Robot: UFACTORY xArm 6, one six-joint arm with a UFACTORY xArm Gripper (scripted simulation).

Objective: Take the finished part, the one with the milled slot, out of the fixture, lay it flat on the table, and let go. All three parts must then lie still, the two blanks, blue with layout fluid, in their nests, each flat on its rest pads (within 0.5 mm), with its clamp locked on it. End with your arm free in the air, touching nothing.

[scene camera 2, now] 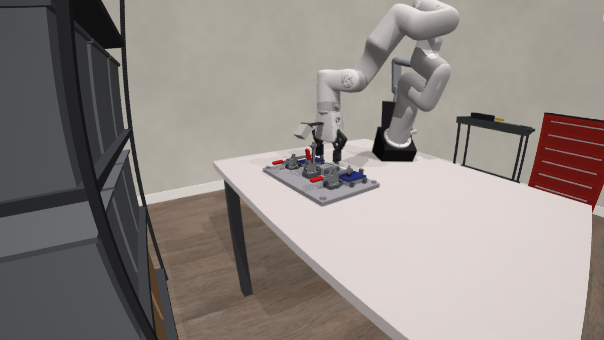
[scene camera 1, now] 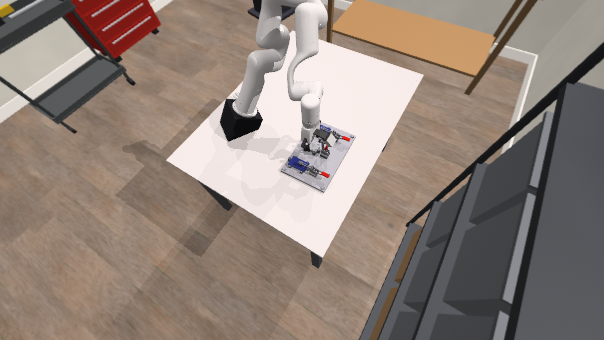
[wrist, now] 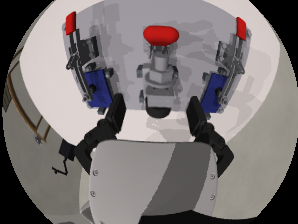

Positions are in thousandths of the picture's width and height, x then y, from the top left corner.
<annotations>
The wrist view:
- my gripper: 525,458
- grey fixture plate: 401,172
</annotations>
